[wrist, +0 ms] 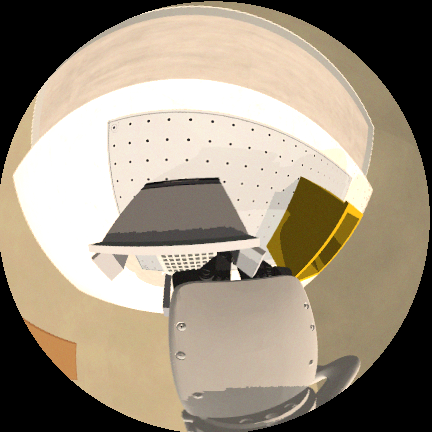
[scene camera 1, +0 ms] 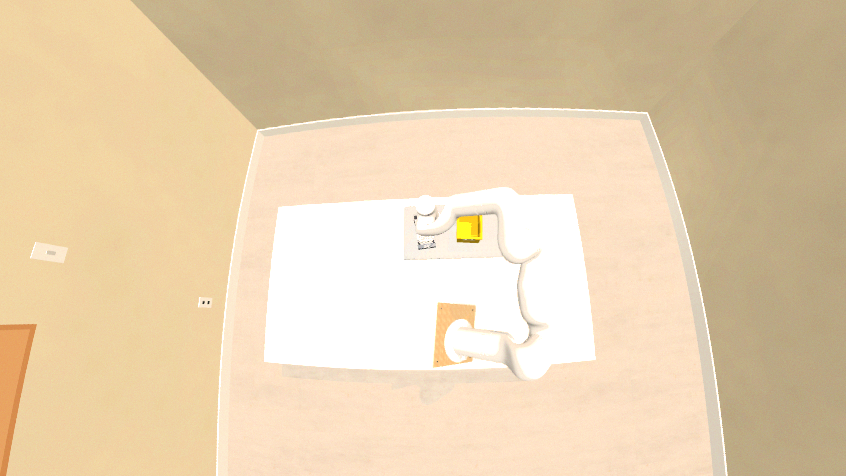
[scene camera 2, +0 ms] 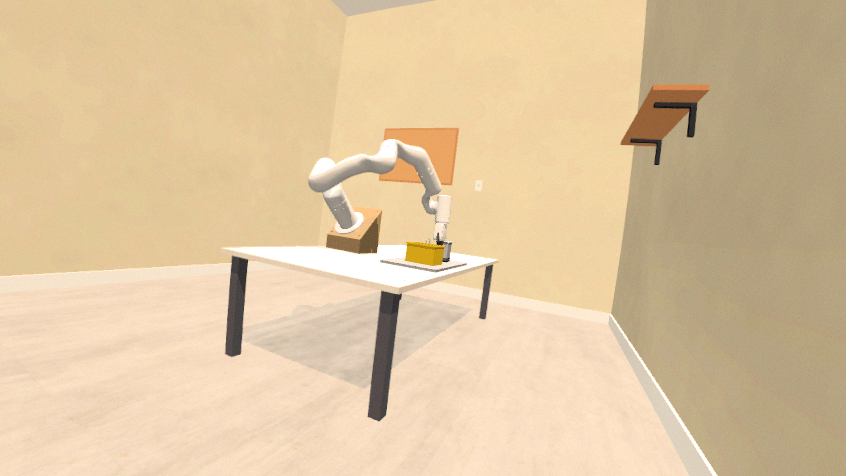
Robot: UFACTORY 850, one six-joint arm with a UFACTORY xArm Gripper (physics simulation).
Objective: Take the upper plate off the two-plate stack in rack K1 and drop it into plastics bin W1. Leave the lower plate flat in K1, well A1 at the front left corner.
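Note:
Rack K1 [scene camera 1: 425,243] [scene camera 2: 447,251] [wrist: 175,212] stands upright as a tall dark grey holder with a pale top rim and flared corner guides. A pale grid of square wells, the top of the upper plate [wrist: 186,262], shows inside the rim in the wrist view, partly covered by the gripper. The lower plate is hidden. The yellow bin W1 [scene camera 1: 469,228] [scene camera 2: 423,253] [wrist: 309,225] stands beside the rack. My gripper [scene camera 2: 438,240] [wrist: 225,260] is shut and empty, at the rack's top; its fingertips are partly hidden, so contact with the plate cannot be told.
Rack and bin stand on a light grey perforated board [scene camera 1: 444,252] [scene camera 2: 436,268] [wrist: 150,135] on the white table [scene camera 1: 343,278] [scene camera 2: 307,260]. The arm passes over the board near the bin in the top view. Its base sits on a wooden wedge [scene camera 1: 444,313] [scene camera 2: 369,227].

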